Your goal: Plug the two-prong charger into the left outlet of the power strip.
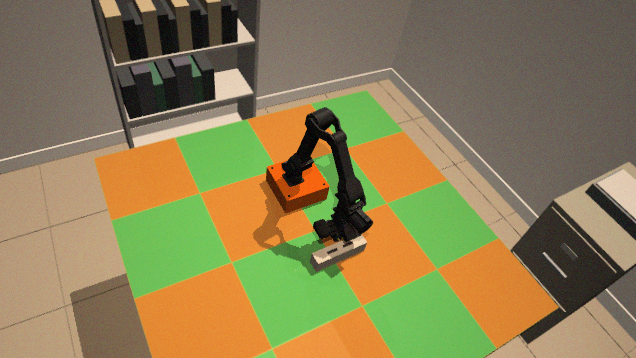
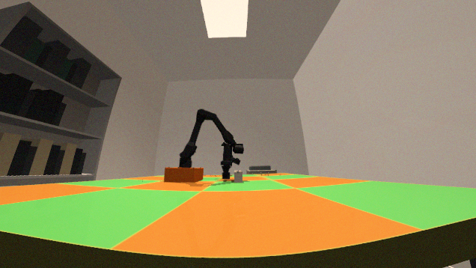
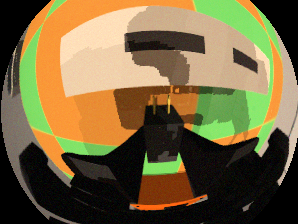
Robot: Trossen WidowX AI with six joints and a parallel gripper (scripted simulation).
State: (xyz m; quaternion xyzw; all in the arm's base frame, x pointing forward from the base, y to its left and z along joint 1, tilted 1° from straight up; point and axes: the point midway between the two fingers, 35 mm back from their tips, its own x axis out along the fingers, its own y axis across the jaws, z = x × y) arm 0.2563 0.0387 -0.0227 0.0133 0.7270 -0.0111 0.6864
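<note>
Right now the dark charger is 2 cm ahead of my gripper tip and 1 cm above it.
</note>
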